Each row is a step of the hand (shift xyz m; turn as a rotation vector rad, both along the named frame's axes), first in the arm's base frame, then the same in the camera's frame.
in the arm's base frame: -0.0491 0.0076 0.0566 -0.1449 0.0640 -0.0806
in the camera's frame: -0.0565 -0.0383 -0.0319 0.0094 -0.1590 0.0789
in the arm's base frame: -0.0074 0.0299 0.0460 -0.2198 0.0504 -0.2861
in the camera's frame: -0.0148 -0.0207 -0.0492 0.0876 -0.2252 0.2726
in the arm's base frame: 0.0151 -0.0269 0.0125 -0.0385 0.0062 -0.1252
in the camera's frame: -0.0153 0.0296 -0.0009 0.0599 -0.0439 0.1081
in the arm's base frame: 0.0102 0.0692 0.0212 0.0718 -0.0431 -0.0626
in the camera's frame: 0.0327 -0.0337 -0.0560 0.0516 0.0776 0.0474
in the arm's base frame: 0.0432 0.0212 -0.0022 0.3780 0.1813 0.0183
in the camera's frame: 0.0367 0.0201 -0.0238 0.2960 0.1812 -0.2359
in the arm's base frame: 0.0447 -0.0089 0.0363 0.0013 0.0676 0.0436
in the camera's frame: -0.0036 0.0432 -0.0390 0.0133 -0.0378 -0.0698
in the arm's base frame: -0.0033 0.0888 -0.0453 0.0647 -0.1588 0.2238
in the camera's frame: 0.0777 -0.0618 -0.0094 -0.1952 0.1677 -0.1151
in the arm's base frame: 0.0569 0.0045 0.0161 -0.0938 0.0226 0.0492
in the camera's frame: 0.0231 0.0426 -0.0342 -0.0671 -0.0829 -0.0188
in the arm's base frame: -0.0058 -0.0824 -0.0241 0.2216 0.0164 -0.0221
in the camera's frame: -0.0363 0.0451 0.0637 0.1413 0.1598 -0.0658
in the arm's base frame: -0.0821 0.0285 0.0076 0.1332 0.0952 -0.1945
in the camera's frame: -0.0319 -0.0809 0.0069 0.2458 0.0280 0.0584
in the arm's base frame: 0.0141 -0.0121 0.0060 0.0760 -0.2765 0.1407
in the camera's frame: -0.0032 0.0190 -0.0032 -0.2067 0.2434 0.0074
